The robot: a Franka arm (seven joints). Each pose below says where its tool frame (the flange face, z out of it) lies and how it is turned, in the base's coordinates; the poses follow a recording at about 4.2 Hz.
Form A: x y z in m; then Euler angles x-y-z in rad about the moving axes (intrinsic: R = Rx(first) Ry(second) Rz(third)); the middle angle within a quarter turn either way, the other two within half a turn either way.
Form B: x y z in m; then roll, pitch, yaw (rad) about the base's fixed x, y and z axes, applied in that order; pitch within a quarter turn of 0, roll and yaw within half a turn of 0. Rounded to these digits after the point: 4 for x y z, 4 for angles.
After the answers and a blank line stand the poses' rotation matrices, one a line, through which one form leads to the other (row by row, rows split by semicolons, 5 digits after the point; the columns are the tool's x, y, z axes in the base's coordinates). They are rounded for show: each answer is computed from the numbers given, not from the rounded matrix.
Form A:
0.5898, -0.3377, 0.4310, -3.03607, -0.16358, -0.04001
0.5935, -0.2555, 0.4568, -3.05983, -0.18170, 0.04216
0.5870, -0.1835, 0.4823, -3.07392, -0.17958, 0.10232
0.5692, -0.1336, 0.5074, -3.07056, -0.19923, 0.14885
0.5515, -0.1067, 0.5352, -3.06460, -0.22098, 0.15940
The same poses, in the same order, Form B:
0.5898, -0.3377, 0.4310, -3.0282, 0.1583, 0.0577
0.5935, -0.2555, 0.4568, -3.0662, 0.1844, -0.0277
0.5870, -0.1835, 0.4823, -3.0917, 0.1852, -0.0916
0.5692, -0.1336, 0.5074, -3.0998, 0.2072, -0.1374
0.5515, -0.1067, 0.5352, -3.0992, 0.2300, -0.1460

0.98586 0.03947 -0.16285; 0.05692 -0.99296 0.10392; -0.15760 -0.11172 -0.98116
0.98266 -0.04145 -0.18070; -0.02726 -0.99640 0.08033; -0.18338 -0.07401 -0.98025
0.97877 -0.10050 -0.17862; -0.08989 -0.99373 0.06653; -0.18418 -0.04906 -0.98167
0.96938 -0.14537 -0.19791; -0.13404 -0.98853 0.06957; -0.20576 -0.04091 -0.97775
0.96331 -0.15487 -0.21919; -0.14161 -0.98707 0.07505; -0.22797 -0.04125 -0.97279

